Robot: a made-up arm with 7 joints.
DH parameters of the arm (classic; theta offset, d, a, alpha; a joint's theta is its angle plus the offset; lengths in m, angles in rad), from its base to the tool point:
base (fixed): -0.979 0 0.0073 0
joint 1: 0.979 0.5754 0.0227 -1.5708
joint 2: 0 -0.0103 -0.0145 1.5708
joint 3: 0 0.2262 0.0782 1.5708
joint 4: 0 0.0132 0.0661 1.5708
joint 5: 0 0.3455 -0.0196 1.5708
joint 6: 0 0.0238 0.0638 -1.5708
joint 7: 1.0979 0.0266 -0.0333 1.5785
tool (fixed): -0.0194 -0.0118 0 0
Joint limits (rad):
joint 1: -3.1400..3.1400
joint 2: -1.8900..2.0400
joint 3: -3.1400..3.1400
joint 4: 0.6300..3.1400
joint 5: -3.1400..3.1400
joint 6: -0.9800..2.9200
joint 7: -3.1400..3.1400
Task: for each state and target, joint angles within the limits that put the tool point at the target. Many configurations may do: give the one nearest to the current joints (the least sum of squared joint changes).
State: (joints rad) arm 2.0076 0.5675 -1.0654 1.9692 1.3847 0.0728 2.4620
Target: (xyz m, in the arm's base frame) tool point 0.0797 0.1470 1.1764
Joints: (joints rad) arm 2.1048 0.2084 -1.2182 2.7518 1.2588 -0.1173 2.4051
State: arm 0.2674 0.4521 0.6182 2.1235 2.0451 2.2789 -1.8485
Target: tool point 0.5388 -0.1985 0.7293
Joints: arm -0.4898 0.5663 0.0992 1.8738 2.0065 2.3387 -1.7809
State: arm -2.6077 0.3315 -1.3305 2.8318 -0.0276 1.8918 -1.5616
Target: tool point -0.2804 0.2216 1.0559
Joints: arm -2.7137 0.2254 -1.3821 2.4107 -0.0295 2.1116 -1.4826
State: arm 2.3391 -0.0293 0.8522 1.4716 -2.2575 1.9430 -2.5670
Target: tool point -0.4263 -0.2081 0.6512
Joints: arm 2.6044 0.0367 1.1332 0.9491 -2.2251 1.8909 -2.5278
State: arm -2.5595 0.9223 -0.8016 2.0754 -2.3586 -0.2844 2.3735
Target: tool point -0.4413 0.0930 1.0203
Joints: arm -2.7403 0.3839 -1.0467 2.5242 -2.3679 0.1898 2.3838
